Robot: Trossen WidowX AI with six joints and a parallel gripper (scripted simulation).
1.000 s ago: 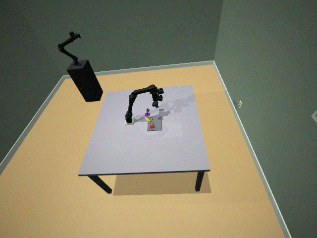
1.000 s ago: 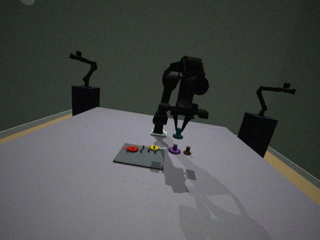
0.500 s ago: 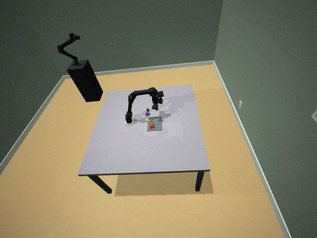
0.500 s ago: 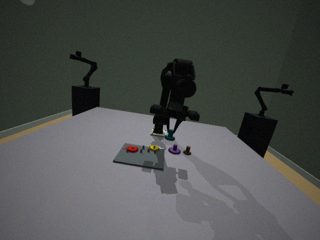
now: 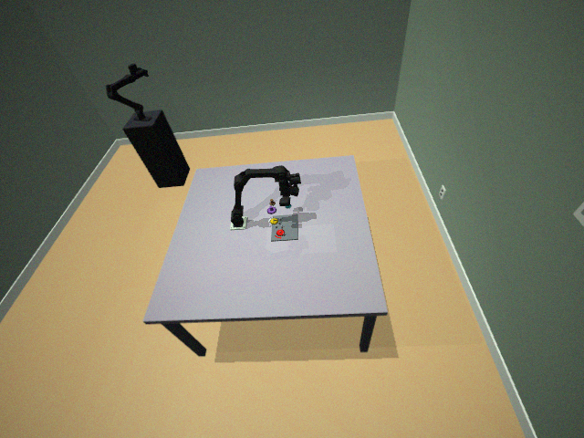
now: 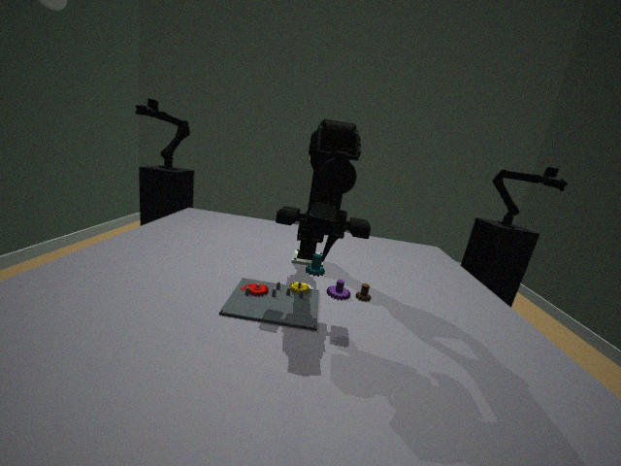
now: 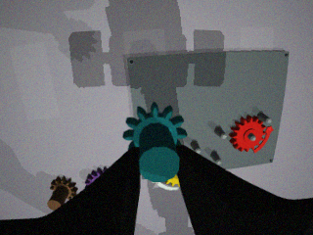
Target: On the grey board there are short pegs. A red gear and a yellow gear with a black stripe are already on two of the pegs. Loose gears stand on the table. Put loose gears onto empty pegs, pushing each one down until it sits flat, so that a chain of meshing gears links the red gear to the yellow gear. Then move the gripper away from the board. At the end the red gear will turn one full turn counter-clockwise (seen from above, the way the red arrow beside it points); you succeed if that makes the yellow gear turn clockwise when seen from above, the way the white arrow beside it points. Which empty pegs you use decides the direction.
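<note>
My gripper tip is 60 mm past the red gear, 130 mm to the left of it and 120 mm above it. Round my gripper tip: yellow gear (110 mm behind, 30 mm to the right, 120 mm below); then white arrow (130 mm behind, 10 mm to the right, 130 mm below); then teal gear (10 mm below).
</note>
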